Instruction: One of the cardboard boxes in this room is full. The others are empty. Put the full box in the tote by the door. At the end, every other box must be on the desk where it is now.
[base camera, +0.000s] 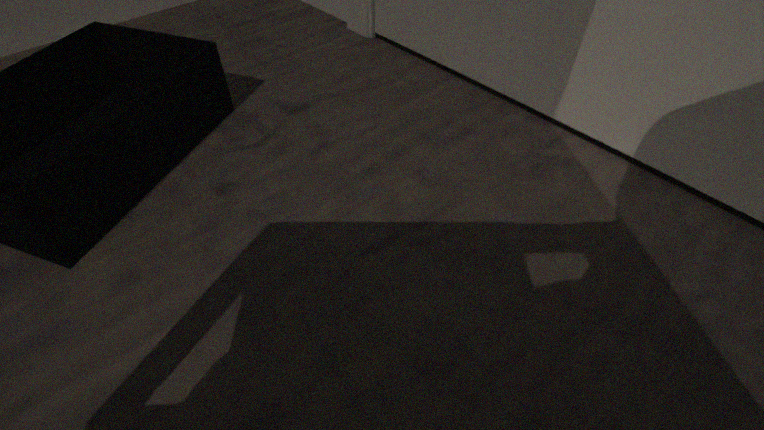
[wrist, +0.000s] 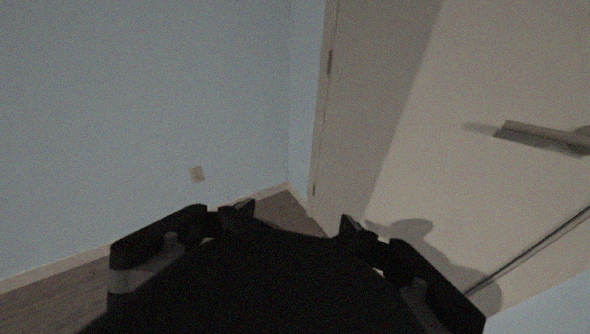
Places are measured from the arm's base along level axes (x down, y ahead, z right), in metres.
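Where they show: gripper, fingertip midpoint: (wrist: 296, 216).
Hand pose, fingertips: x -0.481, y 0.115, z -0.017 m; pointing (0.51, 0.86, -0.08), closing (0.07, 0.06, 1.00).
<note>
Each offset is from my fingertips to the top centre of the thing. "spot": to the spot under its first point.
My gripper (wrist: 296, 216) shows only in the wrist view. Its two dark fingers stand wide apart with nothing between them. It points at the room corner beside the door (wrist: 359, 126) (base camera: 486, 53). A dark tote {dy +0.405, dx +0.777, dz -0.333 m} (base camera: 102, 130) stands on the floor at the upper left of the base camera view, near the door; its inside is too dark to see.
The light blue wall (wrist: 177, 90) carries a small outlet plate {dy +0.591, dx +0.420, dz -0.745 m} (wrist: 196, 173). A door handle {spot: dy +0.304, dx -0.030, dz +0.425 m} (wrist: 509, 130) shows at the right edge. The door's lower edge runs diagonally across the base view. A large shadow (base camera: 445, 325) of my base lies on the floor.
</note>
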